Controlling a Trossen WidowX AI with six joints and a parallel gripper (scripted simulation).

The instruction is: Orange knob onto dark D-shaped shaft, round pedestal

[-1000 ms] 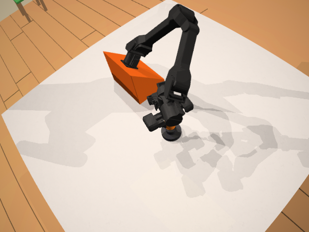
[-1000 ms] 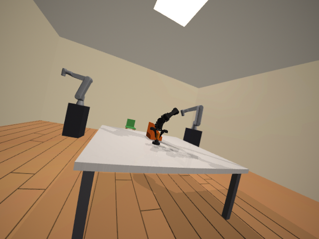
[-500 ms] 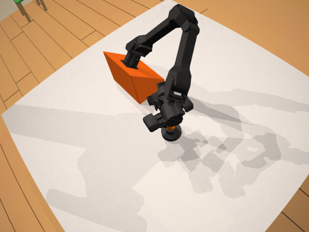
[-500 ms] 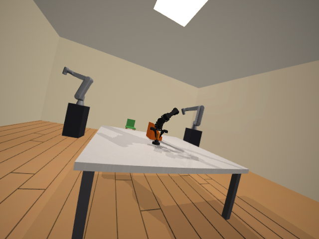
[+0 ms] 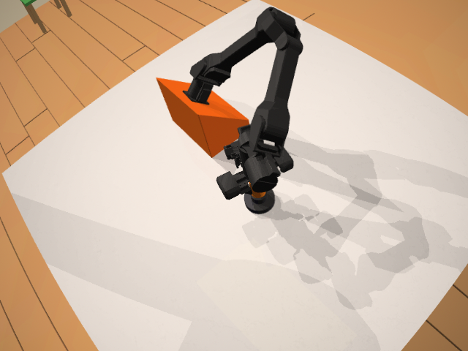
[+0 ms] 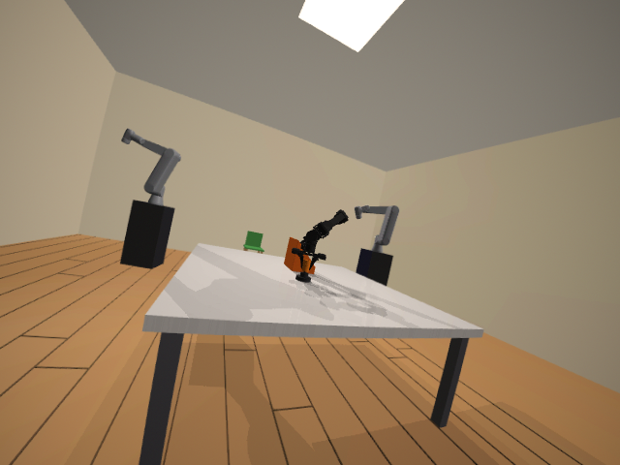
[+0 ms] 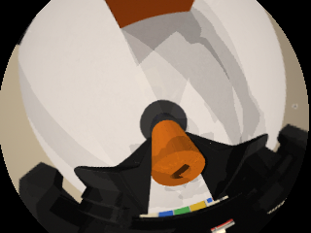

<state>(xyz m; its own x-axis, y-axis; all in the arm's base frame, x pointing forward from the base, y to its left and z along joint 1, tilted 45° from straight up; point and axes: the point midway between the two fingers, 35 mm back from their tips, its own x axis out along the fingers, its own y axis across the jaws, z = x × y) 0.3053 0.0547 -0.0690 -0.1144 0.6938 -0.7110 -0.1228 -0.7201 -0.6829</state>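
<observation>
Right now my gripper tip is 3 cm above the round pedestal. The rest, counted from my gripper tip: orange knob (2 cm above).
</observation>
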